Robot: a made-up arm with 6 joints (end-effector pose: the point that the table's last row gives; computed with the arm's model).
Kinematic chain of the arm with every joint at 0, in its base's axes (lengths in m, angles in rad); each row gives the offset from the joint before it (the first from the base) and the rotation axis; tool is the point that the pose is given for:
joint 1: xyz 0 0 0.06 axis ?
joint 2: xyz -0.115 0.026 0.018 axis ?
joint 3: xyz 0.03 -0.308 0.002 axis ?
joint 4: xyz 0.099 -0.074 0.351 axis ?
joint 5: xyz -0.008 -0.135 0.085 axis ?
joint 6: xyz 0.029 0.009 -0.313 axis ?
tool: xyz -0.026 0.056 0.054
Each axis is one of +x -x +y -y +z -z.
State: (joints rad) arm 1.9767 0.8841 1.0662 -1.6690 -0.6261 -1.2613
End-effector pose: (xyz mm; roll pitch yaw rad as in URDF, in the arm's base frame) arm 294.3 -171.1 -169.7 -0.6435 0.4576 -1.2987
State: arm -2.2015 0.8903 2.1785 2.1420 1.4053 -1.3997
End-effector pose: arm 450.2 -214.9 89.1 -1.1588 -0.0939 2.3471
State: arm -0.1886 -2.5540 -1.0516 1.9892 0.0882 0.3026
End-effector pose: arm -283.1 407.7 236.4 -1.0046 0.4874 -0.6417
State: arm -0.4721 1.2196 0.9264 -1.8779 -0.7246 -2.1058
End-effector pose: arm 262.7 140.6 366.8 2.0801 -0.4660 2.2735
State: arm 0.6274 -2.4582 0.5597 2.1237 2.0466 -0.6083
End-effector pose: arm -656.1 -239.9 537.6 3.1107 0.0175 0.1182
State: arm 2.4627 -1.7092 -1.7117 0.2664 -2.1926 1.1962
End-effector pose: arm -758.7 -591.8 424.1 2.2831 1.0164 2.9448
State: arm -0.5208 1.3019 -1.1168 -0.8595 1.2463 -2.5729
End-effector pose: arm 197.2 -21.2 495.0 -1.7099 1.0570 -2.8098
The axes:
joint 1: +x
joint 2: +z
joint 3: +y
joint 4: +z
joint 5: +x
joint 6: +z

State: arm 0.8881 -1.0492 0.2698 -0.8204 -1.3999 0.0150
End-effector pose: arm -695.8 -450.5 116.3 -2.0723 1.0097 -2.1839
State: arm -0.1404 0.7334 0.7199 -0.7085 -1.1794 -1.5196
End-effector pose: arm 483.5 -337.6 409.2 -2.0122 -0.9527 0.3129
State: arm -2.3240 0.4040 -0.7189 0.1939 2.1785 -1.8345
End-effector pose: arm -217.2 659.9 -85.8 -0.8889 -0.1711 -1.5337
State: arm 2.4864 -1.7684 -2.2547 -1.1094 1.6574 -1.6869
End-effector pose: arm -408.6 -411.2 501.5 -0.5552 1.3559 1.6094
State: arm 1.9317 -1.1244 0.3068 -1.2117 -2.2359 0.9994
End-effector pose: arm -547.3 -552.4 -312.0 1.6102 -0.3255 2.6369
